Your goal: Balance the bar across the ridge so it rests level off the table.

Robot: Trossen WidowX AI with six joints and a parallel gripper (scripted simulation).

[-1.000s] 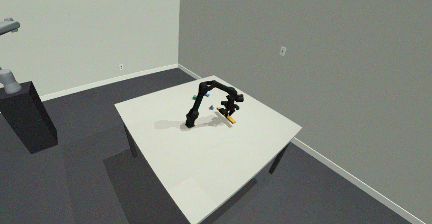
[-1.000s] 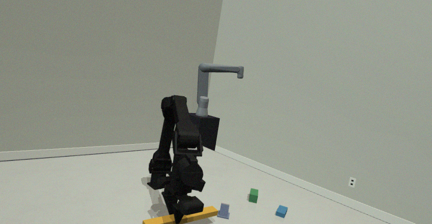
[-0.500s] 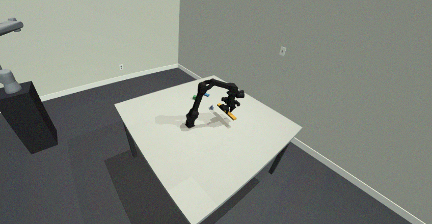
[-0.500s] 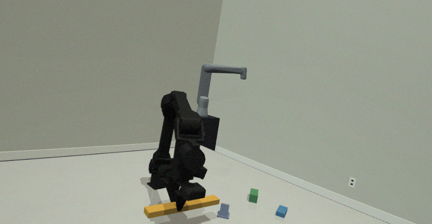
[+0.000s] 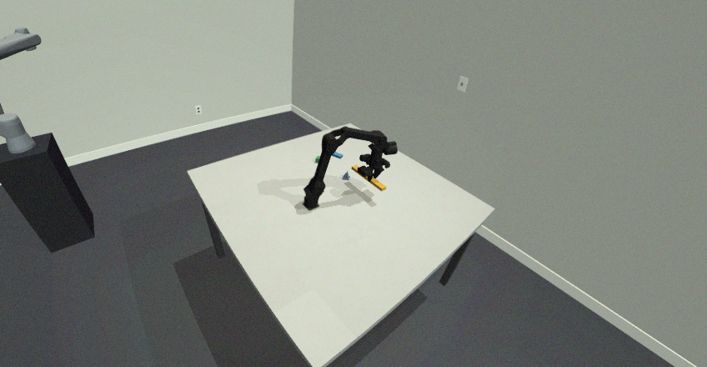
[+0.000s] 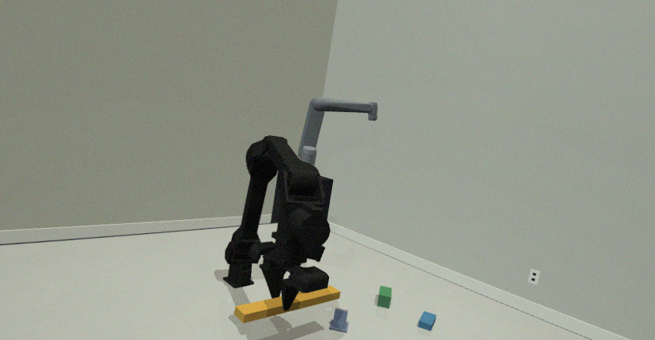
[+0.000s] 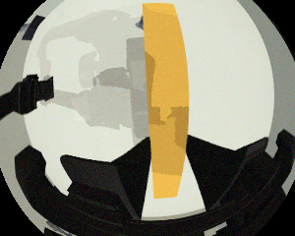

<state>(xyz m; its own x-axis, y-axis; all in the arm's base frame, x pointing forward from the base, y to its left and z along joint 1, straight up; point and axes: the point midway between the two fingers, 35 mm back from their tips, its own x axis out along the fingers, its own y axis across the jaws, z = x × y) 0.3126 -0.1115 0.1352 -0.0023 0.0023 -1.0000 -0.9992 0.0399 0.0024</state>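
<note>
Right now the orange bar is 3 cm to the left of my gripper tip. From my gripper tip the other things lie so: blue cube: 11 cm ahead, 41 cm to the left, 9 cm below; green cube: 3 cm behind, 41 cm to the left, 8 cm below.
</note>
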